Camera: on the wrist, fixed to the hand. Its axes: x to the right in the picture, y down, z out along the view.
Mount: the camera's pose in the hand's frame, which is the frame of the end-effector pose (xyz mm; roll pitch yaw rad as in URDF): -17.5 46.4 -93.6 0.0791 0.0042 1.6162
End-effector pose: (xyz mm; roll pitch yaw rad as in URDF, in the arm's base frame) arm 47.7 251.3 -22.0 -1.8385 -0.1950 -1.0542
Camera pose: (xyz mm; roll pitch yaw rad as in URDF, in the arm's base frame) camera -48.0 212.2 -45.0 -2.5432 1.2624 -2.1384
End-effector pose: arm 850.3 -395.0 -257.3 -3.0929 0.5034 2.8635
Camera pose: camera 836.7 -338.2 -168.9 2.7156 0.0170 1.2315
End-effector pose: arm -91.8 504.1 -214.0 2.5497 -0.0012 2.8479
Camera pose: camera -78.9 485.9 -110.5 -3.0305 -0.5953 1.2214
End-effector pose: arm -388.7 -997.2 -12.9 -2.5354 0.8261 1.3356
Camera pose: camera -293.9 -993.9 34.2 2.2886 0.3576 -0.7323
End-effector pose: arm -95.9 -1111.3 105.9 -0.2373 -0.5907 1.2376
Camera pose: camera -103.9 -1063.9 11.5 -0.5174 0.2256 2.7104
